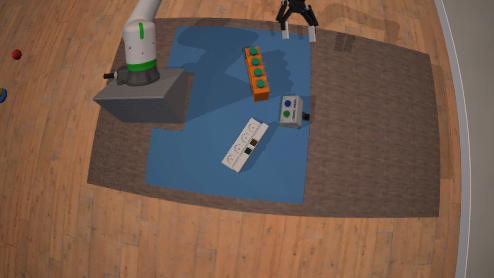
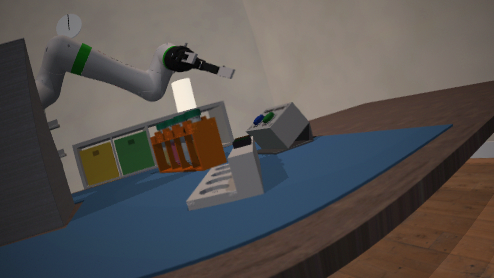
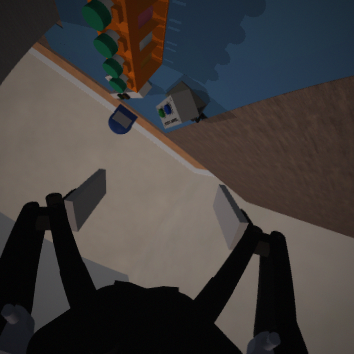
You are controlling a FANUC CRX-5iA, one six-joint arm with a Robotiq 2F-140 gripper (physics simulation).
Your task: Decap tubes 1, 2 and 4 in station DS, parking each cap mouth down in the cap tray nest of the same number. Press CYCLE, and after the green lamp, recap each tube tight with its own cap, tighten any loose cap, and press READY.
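Places are measured from the arm's base along level axes (x right, y ahead, z up), in millimetres.
Pixels of known places: gripper, between the fingertips: [image 1: 299, 40] [image 2: 214, 66] [image 3: 160, 188]; arm's base, origin of its link: [image 1: 142, 79].
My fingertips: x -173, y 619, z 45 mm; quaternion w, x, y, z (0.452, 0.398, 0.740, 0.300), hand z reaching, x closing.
For each thing: its top centre in the pictures, then the offset to it from my fingertips. "spot": a spot on its surface instead. Level surfaces: height alone.
- orange rack, centre of its top: [image 3: 113, 52] [image 2: 177, 125] [image 1: 256, 68] dy -165, dx +76, dz -133 mm
- white cap tray, centre of its top: [image 2: 221, 143] [image 3: 116, 91] [image 1: 244, 142] dy -196, dx +380, dz -183 mm
- raised ridge with two dark lamps, a spot on its surface: [image 1: 251, 146] spot: dy -170, dx +391, dz -191 mm
- grey button box, centre of its top: [image 2: 271, 107] [image 3: 167, 121] [image 1: 293, 108] dy -12, dx +236, dz -152 mm
- blue button, centre of its top: [image 1: 288, 102] dy -32, dx +212, dz -161 mm
- green button, centre of its top: [image 1: 286, 113] dy -37, dx +257, dz -161 mm
- blue mat, height of its surface: dz -236 mm
An orange rack [image 1: 261, 95] [image 2: 210, 145] [image 3: 129, 37] holds a row of upright tubes with green caps [image 1: 255, 61] [image 2: 172, 121] [image 3: 106, 45] on top. Labels and cap tightness cannot be read. A white cap tray [image 1: 260, 131] [image 2: 246, 170] has round nests that look empty, and a raised ridge with two dark lamps [image 1: 251, 146]. A grey button box [image 1: 296, 122] [image 2: 290, 125] [image 3: 185, 100] carries a blue button [image 1: 287, 103] and a green button [image 1: 286, 114]. My gripper [image 1: 299, 34] [image 2: 209, 65] [image 3: 160, 188] is open and empty, high above the table and away from the rack.
A grey pedestal [image 1: 145, 105] [image 2: 30, 150] bears the arm at the table's left. The blue mat [image 1: 200, 170] [image 2: 320, 170] lies under rack, tray and box. Yellow [image 2: 100, 162] and green [image 2: 134, 152] bins and a glowing white cylinder [image 2: 184, 95] stand behind.
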